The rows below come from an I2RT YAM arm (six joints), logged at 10 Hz.
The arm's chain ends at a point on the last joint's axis. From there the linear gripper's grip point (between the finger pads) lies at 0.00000 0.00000 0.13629 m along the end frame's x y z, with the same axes.
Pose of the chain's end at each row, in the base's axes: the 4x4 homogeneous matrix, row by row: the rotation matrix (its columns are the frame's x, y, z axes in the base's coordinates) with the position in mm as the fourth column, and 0 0 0 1 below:
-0.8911 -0.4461 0.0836 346.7; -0.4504 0.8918 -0.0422 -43.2; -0.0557 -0.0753 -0.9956 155.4; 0 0 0 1
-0.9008 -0.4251 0.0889 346.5; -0.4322 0.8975 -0.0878 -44.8; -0.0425 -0.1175 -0.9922 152.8; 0 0 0 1
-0.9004 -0.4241 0.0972 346.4; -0.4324 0.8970 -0.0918 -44.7; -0.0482 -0.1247 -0.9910 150.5; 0 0 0 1
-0.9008 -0.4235 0.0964 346.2; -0.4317 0.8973 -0.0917 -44.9; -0.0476 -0.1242 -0.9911 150.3; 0 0 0 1
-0.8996 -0.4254 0.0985 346.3; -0.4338 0.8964 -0.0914 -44.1; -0.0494 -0.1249 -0.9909 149.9; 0 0 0 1
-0.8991 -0.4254 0.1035 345.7; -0.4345 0.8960 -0.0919 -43.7; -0.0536 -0.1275 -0.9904 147.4; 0 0 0 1
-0.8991 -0.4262 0.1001 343.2; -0.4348 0.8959 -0.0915 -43.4; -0.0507 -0.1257 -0.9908 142.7; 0 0 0 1
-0.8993 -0.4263 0.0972 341.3; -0.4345 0.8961 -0.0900 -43.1; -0.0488 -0.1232 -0.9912 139.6; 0 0 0 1
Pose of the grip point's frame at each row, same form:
-0.8911 -0.4461 0.0836 358.1; -0.4504 0.8918 -0.0422 -49.0; -0.0557 -0.0753 -0.9956 19.7; 0 0 0 1
-0.9008 -0.4251 0.0889 358.6; -0.4322 0.8975 -0.0878 -56.8; -0.0425 -0.1175 -0.9922 17.6; 0 0 0 1
-0.9004 -0.4241 0.0972 359.6; -0.4324 0.8970 -0.0918 -57.2; -0.0482 -0.1247 -0.9910 15.4; 0 0 0 1
-0.9008 -0.4235 0.0964 359.3; -0.4317 0.8973 -0.0917 -57.4; -0.0476 -0.1242 -0.9911 15.2; 0 0 0 1
-0.8996 -0.4254 0.0985 359.7; -0.4338 0.8964 -0.0914 -56.6; -0.0494 -0.1249 -0.9909 14.9; 0 0 0 1
-0.8991 -0.4254 0.1035 359.8; -0.4345 0.8960 -0.0919 -56.2; -0.0536 -0.1275 -0.9904 12.4; 0 0 0 1
-0.8991 -0.4262 0.1001 356.8; -0.4348 0.8959 -0.0915 -55.9; -0.0507 -0.1257 -0.9908 7.7; 0 0 0 1
-0.8993 -0.4263 0.0972 354.5; -0.4345 0.8961 -0.0900 -55.4; -0.0488 -0.1232 -0.9912 4.5; 0 0 0 1

